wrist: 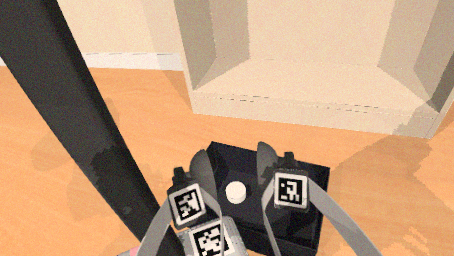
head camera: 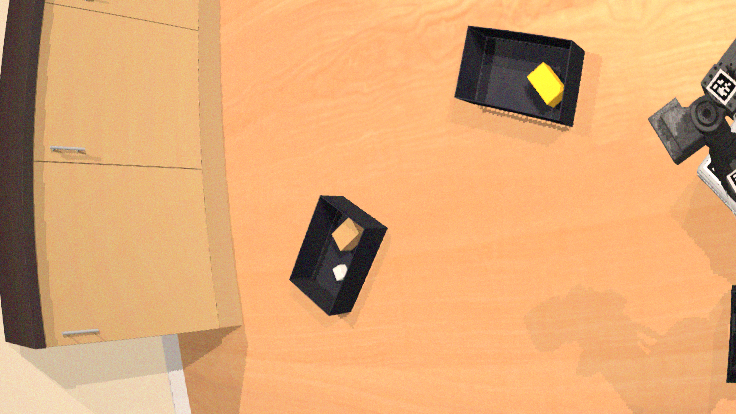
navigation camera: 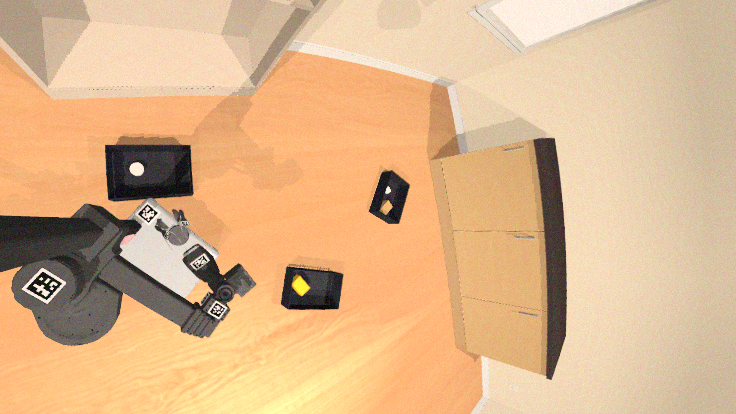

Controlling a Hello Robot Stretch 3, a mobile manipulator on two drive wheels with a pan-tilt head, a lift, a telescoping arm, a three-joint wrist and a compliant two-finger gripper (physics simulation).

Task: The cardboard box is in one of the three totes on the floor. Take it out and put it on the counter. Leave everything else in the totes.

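Frame: origin at the robot's base, x back, y down, z right, level; metres.
Where they show: gripper, between the fingertips: (navigation camera: 165, 214); robot's base, origin of its link: (navigation camera: 177, 234).
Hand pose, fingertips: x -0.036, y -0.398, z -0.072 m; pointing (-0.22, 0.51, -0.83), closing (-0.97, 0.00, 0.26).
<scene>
Things, the pixels of their top centre, and the offset from my fingertips. Level surfaces: height alone.
- cardboard box, centre of its top: (head camera: 345, 233) (navigation camera: 387, 207) dx -0.833, dy +0.345, dz +0.889 m
- small black tote, centre of its top: (head camera: 323, 256) (navigation camera: 395, 197) dx -0.909, dy +0.298, dz +0.873 m
- small white object, centre of its top: (head camera: 337, 273) (navigation camera: 388, 189) dx -0.955, dy +0.366, dz +0.840 m
- second tote, centre of its top: (head camera: 511, 69) (navigation camera: 317, 291) dx -0.137, dy +0.298, dz +0.751 m
- yellow block, centre of its top: (head camera: 545, 83) (navigation camera: 300, 286) dx -0.112, dy +0.350, dz +0.682 m
- third tote, centre of its top: (navigation camera: 151, 170) dx -0.088, dy +0.298, dz -0.166 m
- white round object, centre of its top: (navigation camera: 136, 168) dx -0.060, dy +0.371, dz -0.222 m
- counter, height of its surface: dy -0.512 m
The cardboard box (head camera: 345, 234) (navigation camera: 386, 207) lies in the small black tote (head camera: 368, 261) (navigation camera: 401, 204) near the cabinets, beside a small white object (head camera: 340, 272) (navigation camera: 388, 190). A second tote (head camera: 469, 66) (navigation camera: 333, 291) holds a yellow block (head camera: 545, 83) (navigation camera: 300, 284). The third tote (navigation camera: 149, 196) (wrist: 321, 200), near the robot, holds a white round object (navigation camera: 136, 168) (wrist: 236, 192). The counter (head camera: 18, 180) (navigation camera: 555, 257) is the dark top over wooden cabinets. My gripper (navigation camera: 170, 222) (wrist: 233, 164) is open and empty, folded in over the robot's base, far from the cardboard box.
A beige open shelf unit (navigation camera: 154, 93) (wrist: 310, 125) stands beyond the third tote. The wooden cabinets (head camera: 123, 231) (navigation camera: 499, 267) stand against the wall, close behind the small tote. The yellow block's tote lies on the floor in front of the robot's folded wrist.
</scene>
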